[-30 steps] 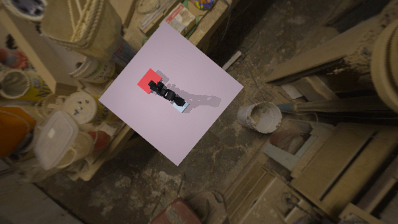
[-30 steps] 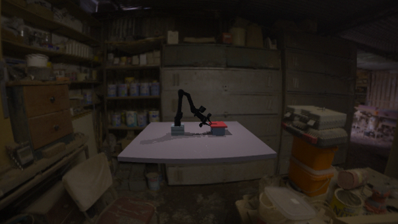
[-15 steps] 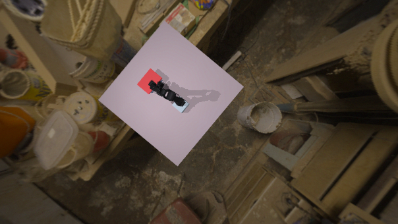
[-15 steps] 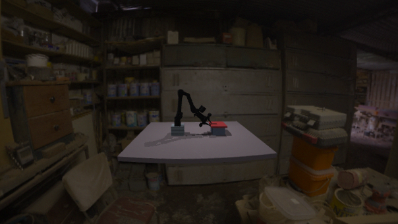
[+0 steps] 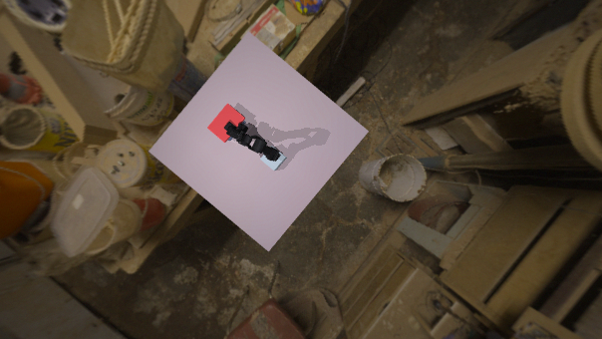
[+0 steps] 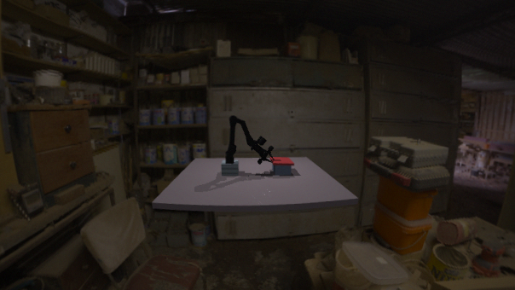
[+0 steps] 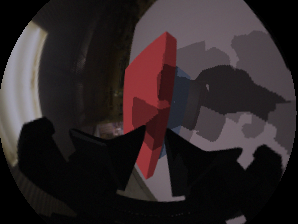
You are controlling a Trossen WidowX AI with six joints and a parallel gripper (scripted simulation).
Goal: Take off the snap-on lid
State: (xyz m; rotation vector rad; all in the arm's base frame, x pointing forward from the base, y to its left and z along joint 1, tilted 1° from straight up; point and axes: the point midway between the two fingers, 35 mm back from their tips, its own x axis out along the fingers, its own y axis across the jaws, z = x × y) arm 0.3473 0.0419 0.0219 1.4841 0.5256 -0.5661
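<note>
The red lid is 8 cm ahead of my gripper tip. The rest, counted from my gripper tip: blue storage box 8 cm ahead, 5 cm below.
</note>
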